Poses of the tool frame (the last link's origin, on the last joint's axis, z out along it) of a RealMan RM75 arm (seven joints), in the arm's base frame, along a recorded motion.
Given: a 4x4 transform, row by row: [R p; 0 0 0 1], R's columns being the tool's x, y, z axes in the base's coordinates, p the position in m. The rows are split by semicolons.
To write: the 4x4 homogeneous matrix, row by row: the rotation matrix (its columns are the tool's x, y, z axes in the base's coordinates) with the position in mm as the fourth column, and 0 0 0 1 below. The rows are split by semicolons. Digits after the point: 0 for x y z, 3 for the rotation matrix.
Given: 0.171, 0.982, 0.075, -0.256; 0.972, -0.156, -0.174, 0.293; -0.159, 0.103, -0.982, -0.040; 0, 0, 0, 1
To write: 0.171, 0.982, 0.075, -256; 0.972, -0.156, -0.174, 293; -0.159, 0.103, -0.982, -40; 0, 0, 0, 1
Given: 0.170, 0.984, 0.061, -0.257; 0.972, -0.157, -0.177, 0.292; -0.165, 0.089, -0.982, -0.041; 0, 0, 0, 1
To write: 0.170, 0.984, 0.061, -257; 0.972, -0.157, -0.177, 292; -0.165, 0.089, -0.982, -41; 0, 0, 0, 1
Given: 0.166, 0.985, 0.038, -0.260; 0.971, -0.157, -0.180, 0.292; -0.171, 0.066, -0.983, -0.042; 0, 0, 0, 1
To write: 0.166, 0.985, 0.038, -260; 0.971, -0.157, -0.180, 292; -0.171, 0.066, -0.983, -42; 0, 0, 0, 1
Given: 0.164, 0.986, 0.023, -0.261; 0.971, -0.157, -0.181, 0.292; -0.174, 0.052, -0.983, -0.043; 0, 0, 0, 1
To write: 0.164, 0.986, 0.023, -261; 0.971, -0.157, -0.181, 292; -0.174, 0.052, -0.983, -43; 0, 0, 0, 1
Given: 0.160, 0.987, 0.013, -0.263; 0.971, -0.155, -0.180, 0.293; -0.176, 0.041, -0.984, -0.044; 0, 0, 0, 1
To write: 0.160, 0.987, 0.013, -263; 0.971, -0.155, -0.180, 293; -0.176, 0.041, -0.984, -44; 0, 0, 0, 1
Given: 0.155, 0.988, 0.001, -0.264; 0.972, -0.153, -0.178, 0.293; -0.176, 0.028, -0.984, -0.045; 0, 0, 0, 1
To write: 0.155, 0.988, 0.001, -264; 0.972, -0.153, -0.178, 293; -0.176, 0.028, -0.984, -45; 0, 0, 0, 1
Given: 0.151, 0.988, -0.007, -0.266; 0.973, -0.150, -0.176, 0.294; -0.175, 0.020, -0.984, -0.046; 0, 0, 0, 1
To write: 0.151, 0.988, -0.007, -266; 0.973, -0.150, -0.176, 294; -0.175, 0.020, -0.984, -46; 0, 0, 0, 1
